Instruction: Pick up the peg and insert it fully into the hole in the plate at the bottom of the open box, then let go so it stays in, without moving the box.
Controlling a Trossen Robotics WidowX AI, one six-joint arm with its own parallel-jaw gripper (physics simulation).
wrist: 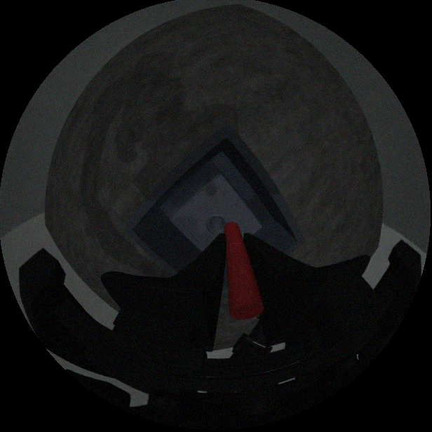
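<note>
The red peg (242, 275) is held lengthwise between the two black fingers of my gripper (233, 238), which is shut on it. Its far, narrower-looking end points toward the box. The open dark blue box (165, 252) is below the gripper, past the fingertips, and its near corner is hidden behind the fingers. The pale plate (192, 217) lies at the bottom of the box. The round hole (216, 223) in the plate shows just left of the peg's far end. The peg's far end overlaps the plate in the view; its height above the plate is hard to tell.
The box's walls rise around the plate, with the far corner at the top. A dark, mottled table top (300, 125) surrounds the box. The scene is dim. A smaller dark spot (212, 189) shows on the plate toward its far corner.
</note>
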